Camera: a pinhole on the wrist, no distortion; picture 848 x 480 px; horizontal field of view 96.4 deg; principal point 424.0 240.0 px. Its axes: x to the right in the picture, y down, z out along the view. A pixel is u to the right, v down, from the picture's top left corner.
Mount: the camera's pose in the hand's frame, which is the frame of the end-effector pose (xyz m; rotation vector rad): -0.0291 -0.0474 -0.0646 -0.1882 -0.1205 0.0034
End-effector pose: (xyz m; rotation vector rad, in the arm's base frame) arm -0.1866 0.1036 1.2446 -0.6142 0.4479 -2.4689
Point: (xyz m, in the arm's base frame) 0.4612 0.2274 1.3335
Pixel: 113.5 310.1
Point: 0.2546 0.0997 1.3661
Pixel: 250.6 331.9
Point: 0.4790 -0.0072 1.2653
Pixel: 196.9 457.9
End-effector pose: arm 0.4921 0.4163 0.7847 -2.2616 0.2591 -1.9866
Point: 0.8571 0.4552 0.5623
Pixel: 348.0 199.2
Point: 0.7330 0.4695 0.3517
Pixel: 121.2 239.8
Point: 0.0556 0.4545 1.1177
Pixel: behind the camera
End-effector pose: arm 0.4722 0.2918 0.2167 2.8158 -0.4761 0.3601
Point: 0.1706 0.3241 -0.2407
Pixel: 152.2 193.6
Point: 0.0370 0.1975 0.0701
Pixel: outside the picture
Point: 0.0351 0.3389 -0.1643
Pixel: outside the picture
